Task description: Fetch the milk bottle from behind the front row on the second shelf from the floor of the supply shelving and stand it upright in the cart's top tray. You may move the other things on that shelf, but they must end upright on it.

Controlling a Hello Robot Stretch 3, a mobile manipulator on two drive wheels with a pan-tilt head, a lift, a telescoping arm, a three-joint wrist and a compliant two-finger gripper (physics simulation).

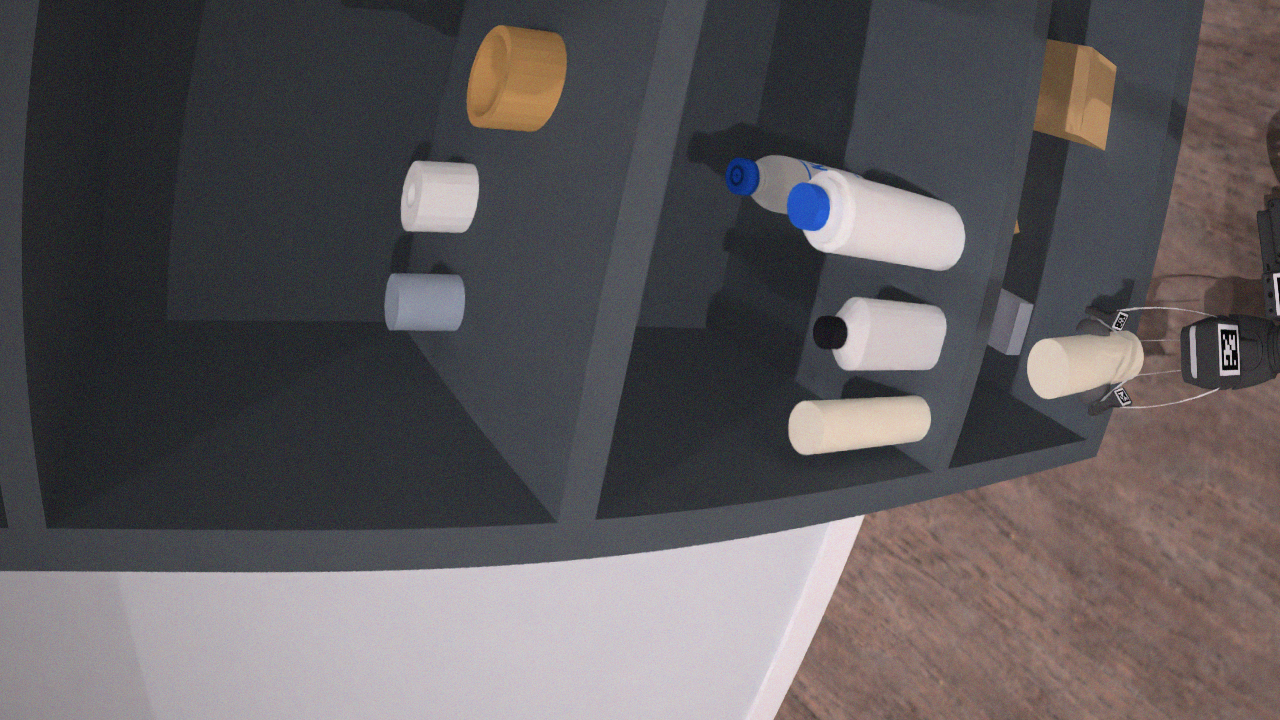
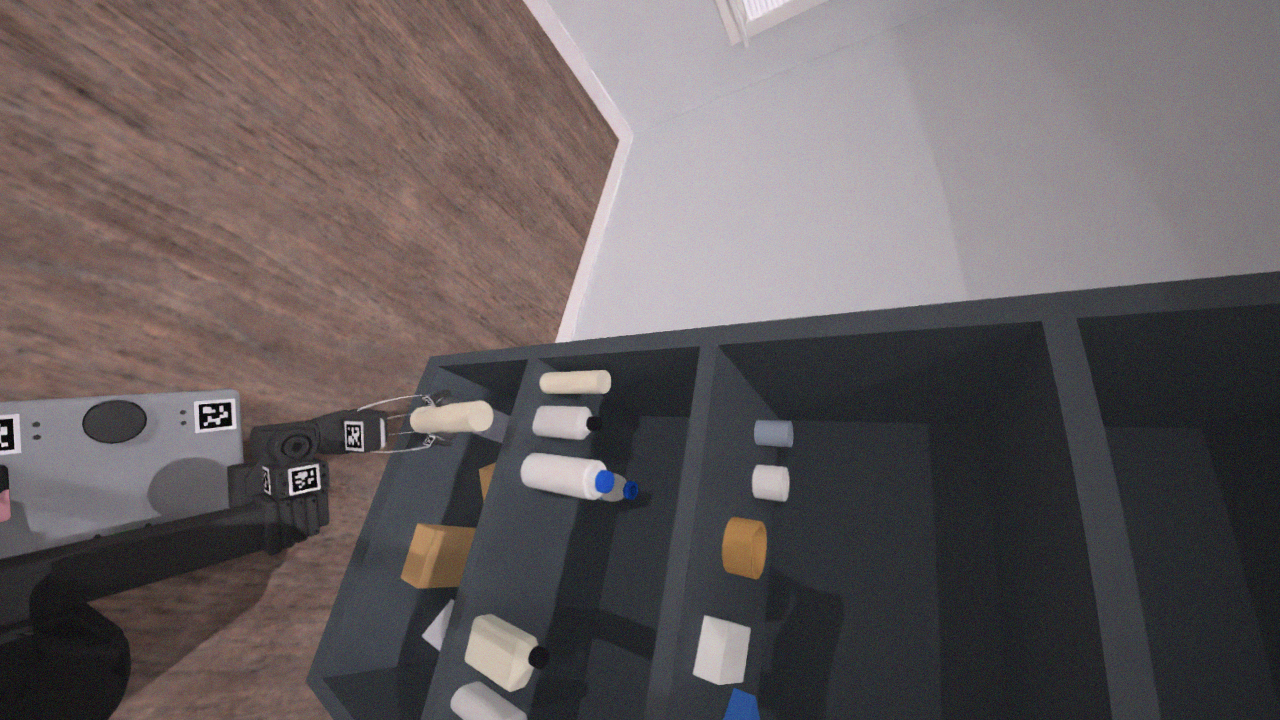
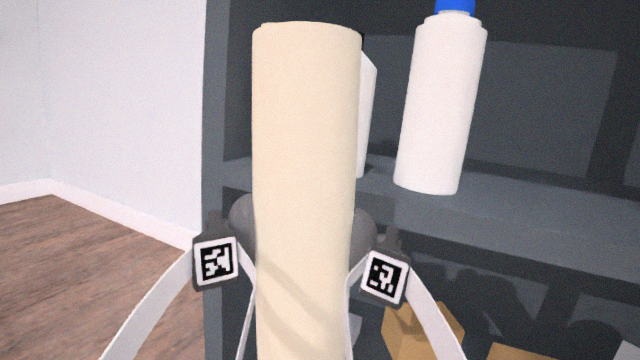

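My gripper (image 1: 1102, 361) (image 2: 437, 418) (image 3: 304, 225) is shut on a cream cylinder (image 1: 1060, 367) (image 2: 469, 417) (image 3: 305, 125), held upright in front of the shelving (image 1: 313, 550) (image 2: 895, 320) (image 3: 214, 100). On the second shelf a greyish bottle with a blue cap (image 1: 776, 181) (image 2: 614, 487), seemingly the milk bottle, stands partly hidden behind a white bottle with a blue cap (image 1: 895, 222) (image 2: 562, 475) (image 3: 440, 105). Beside that stand a white bottle with a black cap (image 1: 895, 334) (image 2: 561, 421) (image 3: 367, 115) and a second cream cylinder (image 1: 859, 424) (image 2: 575, 382). The cart does not show.
The bottom shelf holds an orange box (image 1: 1074, 89) (image 2: 438, 555) and a grey box (image 1: 1009, 322). Farther along the second shelf stands a cream jug (image 2: 501, 651). An orange cup (image 1: 519, 78) (image 2: 744, 548) stands one shelf higher. A white wall (image 1: 402, 635) (image 2: 787, 179) (image 3: 125, 100) adjoins the shelving's end.
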